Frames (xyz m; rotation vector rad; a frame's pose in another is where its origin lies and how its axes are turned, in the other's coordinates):
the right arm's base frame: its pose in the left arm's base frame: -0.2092 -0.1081 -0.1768 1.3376 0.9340 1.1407
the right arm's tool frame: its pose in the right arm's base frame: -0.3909 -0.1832 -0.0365 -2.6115 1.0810 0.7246
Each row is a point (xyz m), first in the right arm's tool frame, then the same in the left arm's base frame.
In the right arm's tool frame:
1: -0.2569 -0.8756 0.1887
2: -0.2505 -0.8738 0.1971
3: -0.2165 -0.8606 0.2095
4: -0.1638 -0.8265 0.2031
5: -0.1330 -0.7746 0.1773
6: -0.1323 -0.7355 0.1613
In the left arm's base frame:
1: -0.3072 -0.1538 0.4752
2: -0.3174 -0.1515 0.4727
3: -0.3415 -0.1357 0.4471
4: -0.3565 -0.1150 0.3895
5: -0.3485 -0.1185 0.3244
6: -0.3385 -0.1391 0.2889

